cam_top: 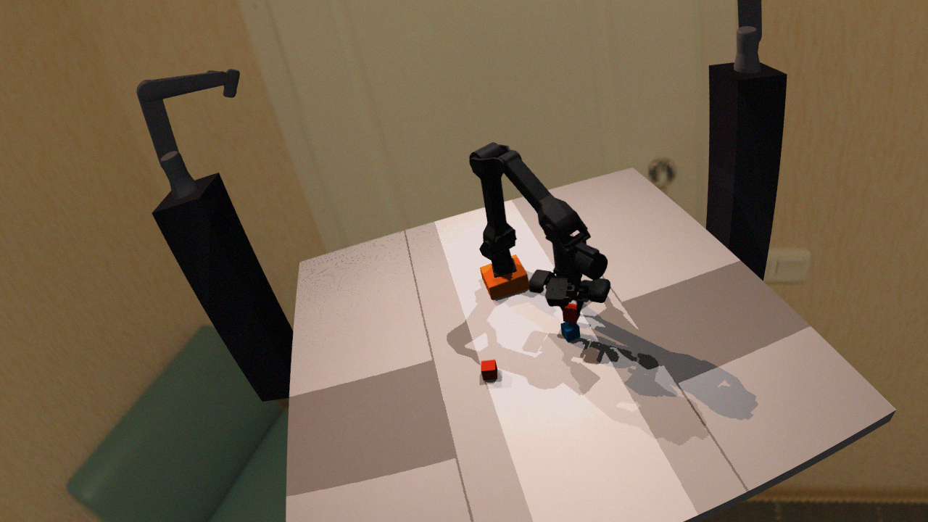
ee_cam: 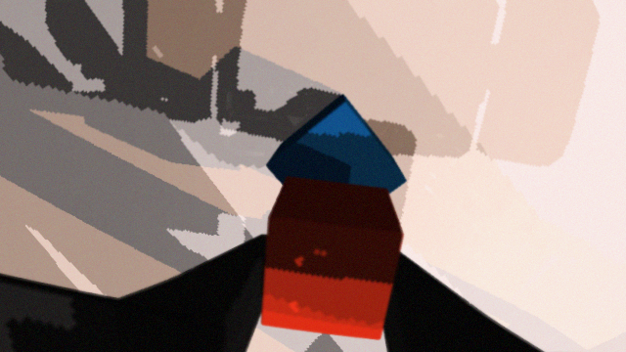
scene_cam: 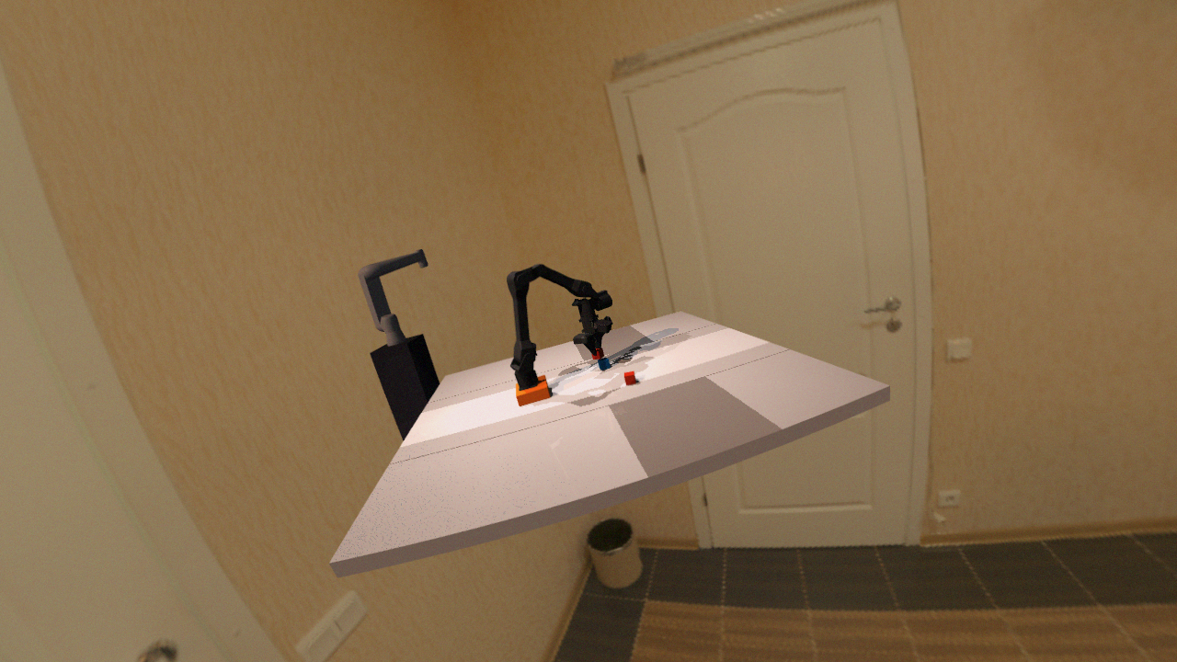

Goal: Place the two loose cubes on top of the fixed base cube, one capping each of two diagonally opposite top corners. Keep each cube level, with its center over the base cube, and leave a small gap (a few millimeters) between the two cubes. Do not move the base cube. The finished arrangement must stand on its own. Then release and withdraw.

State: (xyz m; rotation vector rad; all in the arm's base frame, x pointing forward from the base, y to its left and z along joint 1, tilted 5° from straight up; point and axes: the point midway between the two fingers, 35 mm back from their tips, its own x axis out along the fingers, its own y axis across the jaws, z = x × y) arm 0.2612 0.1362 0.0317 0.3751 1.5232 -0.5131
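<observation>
The blue cube lies 40 mm below my gripper tip, 20 mm ahead of it and 10 mm to the right of it.
</observation>
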